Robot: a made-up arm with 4 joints. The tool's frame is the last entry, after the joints. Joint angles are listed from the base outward.
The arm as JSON. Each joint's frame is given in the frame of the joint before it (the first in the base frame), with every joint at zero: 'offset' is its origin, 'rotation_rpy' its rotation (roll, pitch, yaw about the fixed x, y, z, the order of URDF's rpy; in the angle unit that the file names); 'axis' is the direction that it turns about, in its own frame. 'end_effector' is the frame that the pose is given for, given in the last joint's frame.
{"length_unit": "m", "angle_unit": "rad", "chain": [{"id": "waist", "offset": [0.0, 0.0, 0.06], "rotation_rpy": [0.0, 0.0, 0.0], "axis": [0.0, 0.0, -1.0]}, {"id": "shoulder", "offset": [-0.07, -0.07, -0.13], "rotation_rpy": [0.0, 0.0, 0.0], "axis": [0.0, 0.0, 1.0]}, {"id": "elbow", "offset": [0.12, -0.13, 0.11], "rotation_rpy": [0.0, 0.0, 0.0], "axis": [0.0, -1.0, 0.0]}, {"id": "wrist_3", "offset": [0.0, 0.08, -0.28], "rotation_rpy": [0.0, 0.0, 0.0], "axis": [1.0, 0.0, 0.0]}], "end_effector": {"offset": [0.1, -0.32, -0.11], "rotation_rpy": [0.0, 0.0, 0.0]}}
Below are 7 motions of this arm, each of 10 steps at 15 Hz.
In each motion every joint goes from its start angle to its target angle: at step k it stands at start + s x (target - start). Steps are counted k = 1, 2, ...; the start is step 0. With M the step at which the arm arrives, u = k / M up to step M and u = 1 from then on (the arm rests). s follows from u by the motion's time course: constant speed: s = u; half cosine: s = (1 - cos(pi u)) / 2; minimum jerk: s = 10 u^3 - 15 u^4 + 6 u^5.
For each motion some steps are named. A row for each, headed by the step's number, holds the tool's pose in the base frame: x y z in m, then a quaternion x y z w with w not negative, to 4 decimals.
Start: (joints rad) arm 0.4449 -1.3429 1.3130 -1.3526
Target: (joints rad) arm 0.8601 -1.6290 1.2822 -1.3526
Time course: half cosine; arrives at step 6
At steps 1, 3, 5, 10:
1: -0.3489 -0.1039 0.1389 -0.6791 0.1050 -0.7228 0.0729
3: -0.3638 -0.0082 0.1386 0.6530 -0.2107 0.7267 0.0328
5: -0.3519 0.0879 0.1384 0.6106 -0.3109 0.7152 0.1382
10: -0.3478 0.1024 0.1383 0.6026 -0.3257 0.7120 0.1543

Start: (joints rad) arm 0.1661 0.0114 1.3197 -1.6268
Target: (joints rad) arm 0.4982 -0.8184 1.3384 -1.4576
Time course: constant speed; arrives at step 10
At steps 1, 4, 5, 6, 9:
1: -0.0237 -0.2241 0.1478 -0.6213 -0.3447 -0.5122 0.4825
4: -0.0958 -0.2415 0.1464 -0.6610 -0.2484 -0.5832 0.4017
5: -0.1222 -0.2414 0.1459 -0.6710 -0.2154 -0.6040 0.3722
6: -0.1492 -0.2381 0.1454 -0.6793 -0.1820 -0.6234 0.3417
9: -0.2293 -0.2082 0.1438 -0.6945 -0.0805 -0.6719 0.2442

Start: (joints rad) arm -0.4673 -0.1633 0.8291 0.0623
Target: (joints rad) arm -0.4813 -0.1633 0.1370 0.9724
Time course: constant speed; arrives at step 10
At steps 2, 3, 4, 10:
2: 0.5399 -0.2636 -0.2541 0.1647 -0.3145 0.1835 0.9167
3: 0.5285 -0.2478 -0.2995 0.2033 -0.2735 0.1945 0.9198
4: 0.5112 -0.2316 -0.3438 0.2422 -0.2319 0.2020 0.9202
10: 0.3007 -0.1325 -0.5470 0.4699 0.0141 0.1712 0.8659

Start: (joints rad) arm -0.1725 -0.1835 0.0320 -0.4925
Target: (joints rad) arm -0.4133 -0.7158 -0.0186 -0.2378
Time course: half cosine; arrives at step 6
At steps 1, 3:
1: 0.1591 -0.4735 -0.1884 -0.2356 -0.0103 -0.0182 0.9716
3: 0.1117 -0.5053 -0.2278 -0.1813 0.0109 -0.0776 0.9803

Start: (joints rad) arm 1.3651 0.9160 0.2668 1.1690
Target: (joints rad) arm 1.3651 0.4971 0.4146 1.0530
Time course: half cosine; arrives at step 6
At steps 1, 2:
1: 0.2239 -0.1905 -0.5265 0.5007 -0.2404 -0.1222 0.8226
2: 0.2133 -0.2273 -0.5186 0.4783 -0.2684 -0.1490 0.8228

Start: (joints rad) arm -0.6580 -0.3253 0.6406 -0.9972
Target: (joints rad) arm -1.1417 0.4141 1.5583 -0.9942
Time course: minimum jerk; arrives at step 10
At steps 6, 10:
6: 0.3966 -0.0206 0.1140 -0.0343 -0.6461 0.1546 0.7467
10: 0.3541 0.0954 0.1391 0.1917 -0.6781 0.2002 0.6807

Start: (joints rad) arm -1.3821 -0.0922 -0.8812 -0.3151
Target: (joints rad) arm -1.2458 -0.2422 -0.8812 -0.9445
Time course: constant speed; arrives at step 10
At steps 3, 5, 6, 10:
3: 0.4146 -0.2099 -0.1783 -0.4197 0.2127 0.5837 0.6617
5: 0.4085 -0.1986 -0.1519 -0.4553 0.1887 0.5775 0.6508
6: 0.4046 -0.1925 -0.1391 -0.4731 0.1772 0.5740 0.6445
10: 0.3829 -0.1648 -0.0914 -0.5434 0.1351 0.5575 0.6129

